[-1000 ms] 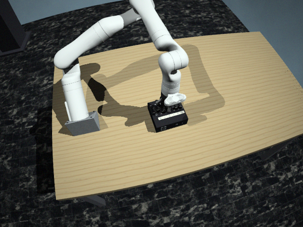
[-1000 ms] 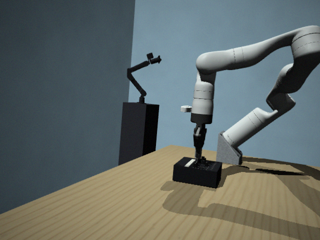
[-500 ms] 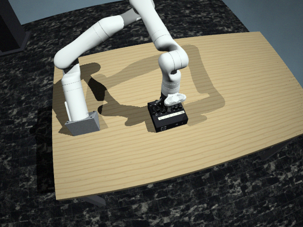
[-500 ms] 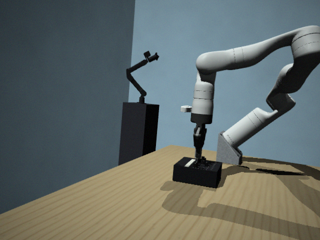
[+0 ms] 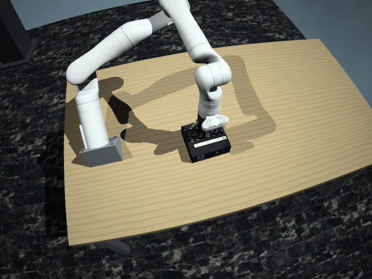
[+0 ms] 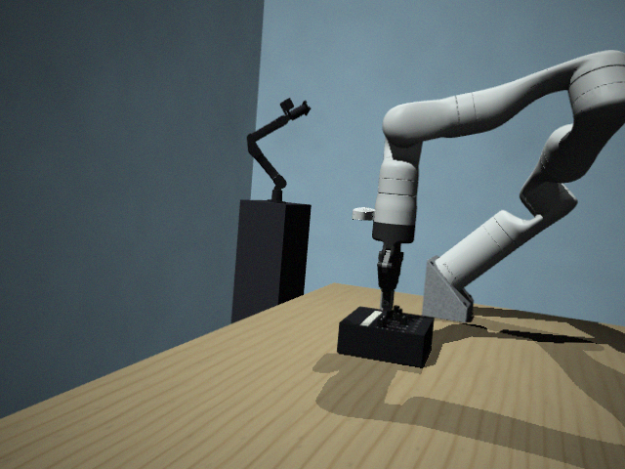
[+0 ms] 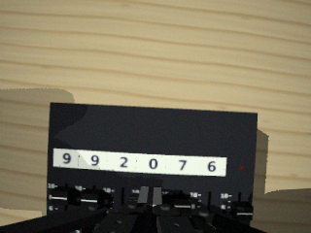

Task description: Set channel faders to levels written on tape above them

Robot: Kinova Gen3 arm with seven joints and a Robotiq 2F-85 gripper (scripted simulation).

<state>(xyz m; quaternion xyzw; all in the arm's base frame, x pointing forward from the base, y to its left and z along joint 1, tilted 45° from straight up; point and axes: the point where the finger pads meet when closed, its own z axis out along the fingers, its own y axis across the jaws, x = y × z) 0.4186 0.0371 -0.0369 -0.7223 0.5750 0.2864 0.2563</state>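
The master cap lies 70 mm behind my hand and 20 mm below it.
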